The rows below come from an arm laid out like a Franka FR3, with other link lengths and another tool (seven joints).
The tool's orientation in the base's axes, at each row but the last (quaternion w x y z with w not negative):
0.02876, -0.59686, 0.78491, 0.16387
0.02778, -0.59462, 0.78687, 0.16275
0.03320, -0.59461, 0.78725, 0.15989
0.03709, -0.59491, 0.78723, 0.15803
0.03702, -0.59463, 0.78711, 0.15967
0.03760, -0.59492, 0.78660, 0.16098
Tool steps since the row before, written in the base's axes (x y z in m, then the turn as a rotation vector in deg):
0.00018, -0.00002, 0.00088, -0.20, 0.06, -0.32
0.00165, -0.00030, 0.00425, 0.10, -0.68, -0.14
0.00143, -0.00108, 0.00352, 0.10, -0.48, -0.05
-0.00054, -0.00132, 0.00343, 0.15, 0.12, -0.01
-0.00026, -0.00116, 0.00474, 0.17, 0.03, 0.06
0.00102, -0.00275, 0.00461, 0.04, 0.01, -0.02
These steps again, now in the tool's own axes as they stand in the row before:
-0.00024, 0.00002, -0.00086, 0.08, 0.13, 0.35
-0.00121, -0.00068, -0.00435, 0.63, -0.29, -0.08
-0.00027, -0.00087, -0.00384, 0.43, -0.22, -0.11
0.00053, 0.00089, -0.00357, -0.15, -0.12, 0.03
-0.00003, 0.00095, -0.00479, -0.09, -0.14, -0.07
0.00109, -0.00067, -0.00531, -0.02, -0.04, 0.02

